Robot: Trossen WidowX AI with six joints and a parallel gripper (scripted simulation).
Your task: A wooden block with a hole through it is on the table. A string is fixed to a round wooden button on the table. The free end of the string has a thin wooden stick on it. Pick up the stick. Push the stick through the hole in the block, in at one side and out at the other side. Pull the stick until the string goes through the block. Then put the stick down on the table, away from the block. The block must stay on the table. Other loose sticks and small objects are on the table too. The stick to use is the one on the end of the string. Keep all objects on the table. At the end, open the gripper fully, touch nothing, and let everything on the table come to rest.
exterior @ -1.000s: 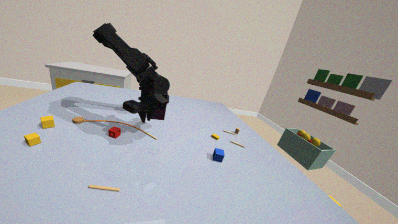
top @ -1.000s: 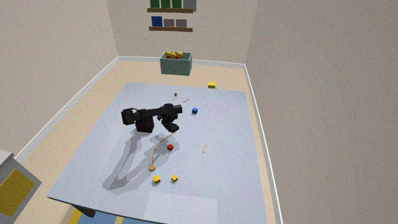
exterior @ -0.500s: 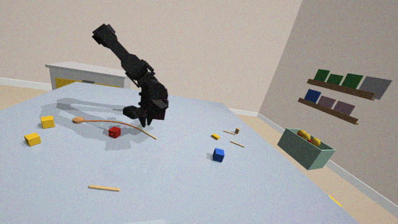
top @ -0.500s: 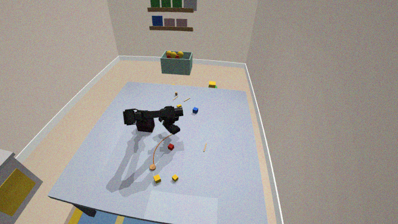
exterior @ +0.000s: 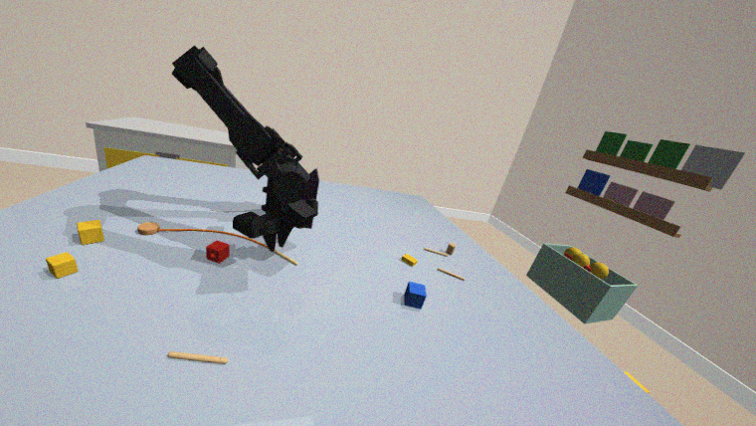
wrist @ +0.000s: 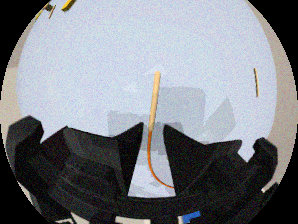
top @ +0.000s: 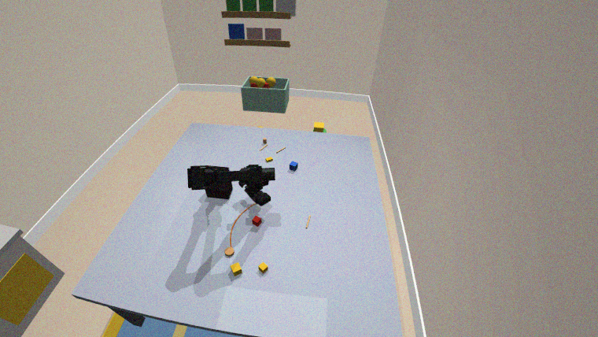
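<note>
Right now the red block is 3 cm ahead of my gripper tip and 12 cm to the right of it. The rest, counted from my gripper tip: blue cube: 16 cm ahead, 29 cm to the left; small yellow piece: 1 cm ahead, 34 cm to the left, 1 cm below; round wooden button: 6 cm behind, 29 cm to the right, 1 cm below.
</note>
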